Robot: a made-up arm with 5 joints.
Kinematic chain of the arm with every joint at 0, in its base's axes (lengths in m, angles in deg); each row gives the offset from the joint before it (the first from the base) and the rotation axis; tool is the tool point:
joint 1: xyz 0 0 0.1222 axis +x
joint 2: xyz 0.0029 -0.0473 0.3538 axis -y
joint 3: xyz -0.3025 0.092 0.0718 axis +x
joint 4: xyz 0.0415 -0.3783 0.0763 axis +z
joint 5: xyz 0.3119 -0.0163 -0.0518 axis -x
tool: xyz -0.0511 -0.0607 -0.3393
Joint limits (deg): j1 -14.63..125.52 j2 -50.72..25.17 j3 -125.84..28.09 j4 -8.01..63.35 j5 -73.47..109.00
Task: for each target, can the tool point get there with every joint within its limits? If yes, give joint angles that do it. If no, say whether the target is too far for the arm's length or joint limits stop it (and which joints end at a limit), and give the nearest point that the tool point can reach.
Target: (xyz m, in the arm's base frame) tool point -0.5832 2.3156 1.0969
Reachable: no: too far | nearest point -0.2513 0.8167 0.8010 | short by 1.563 m
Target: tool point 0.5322 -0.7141 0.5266
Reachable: yes | joints 47.26 -42.70 -66.38 15.58 81.31
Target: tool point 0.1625 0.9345 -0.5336
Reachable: no: joint limits stop it (at a limit: joint 1, joint 3, joint 4) | nearest point 0.0746 0.3316 -0.3842 | short by 0.627 m
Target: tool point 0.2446 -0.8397 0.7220
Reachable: yes | joints 56.74 -19.35 -112.55 0.99 26.62
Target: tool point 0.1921 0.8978 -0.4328
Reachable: no: joint limits stop it (at a limit: joint 1, joint 3, joint 4) | nearest point 0.0902 0.3355 -0.3514 | short by 0.577 m
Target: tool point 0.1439 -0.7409 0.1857
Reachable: yes | joints 46.65 -22.70 -52.02 18.20 17.56
